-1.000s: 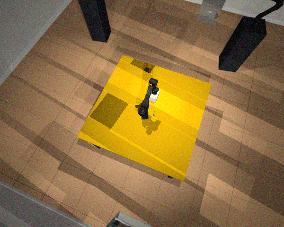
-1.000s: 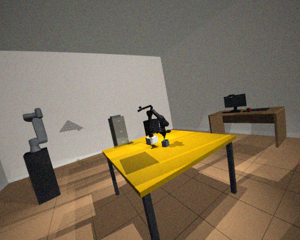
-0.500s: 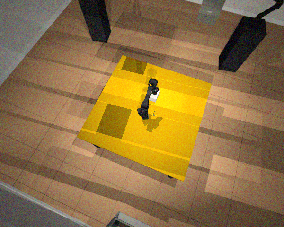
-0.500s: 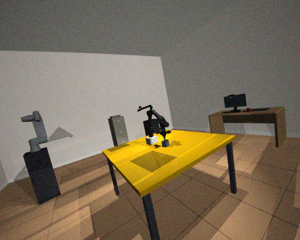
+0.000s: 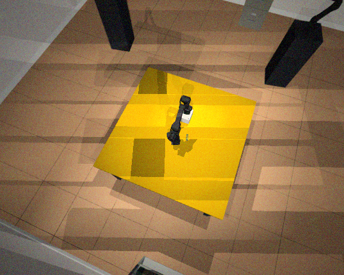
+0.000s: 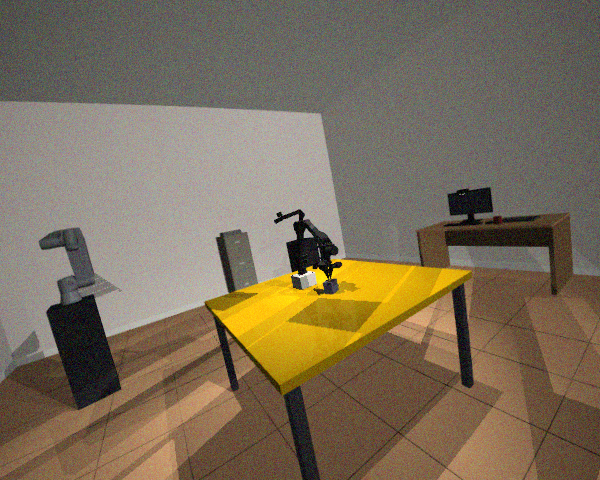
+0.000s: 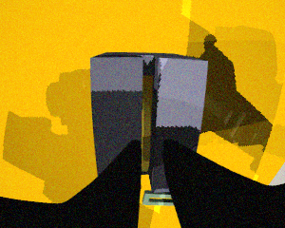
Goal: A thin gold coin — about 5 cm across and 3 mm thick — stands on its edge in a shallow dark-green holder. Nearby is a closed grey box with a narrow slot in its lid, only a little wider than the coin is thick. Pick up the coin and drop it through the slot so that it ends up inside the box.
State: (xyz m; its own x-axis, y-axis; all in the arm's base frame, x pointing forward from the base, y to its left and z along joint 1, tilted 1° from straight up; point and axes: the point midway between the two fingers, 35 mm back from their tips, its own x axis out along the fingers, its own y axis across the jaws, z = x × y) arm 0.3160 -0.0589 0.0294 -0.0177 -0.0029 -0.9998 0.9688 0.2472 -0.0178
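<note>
Now: gripper tip 2 cm above the gold coin.
</note>
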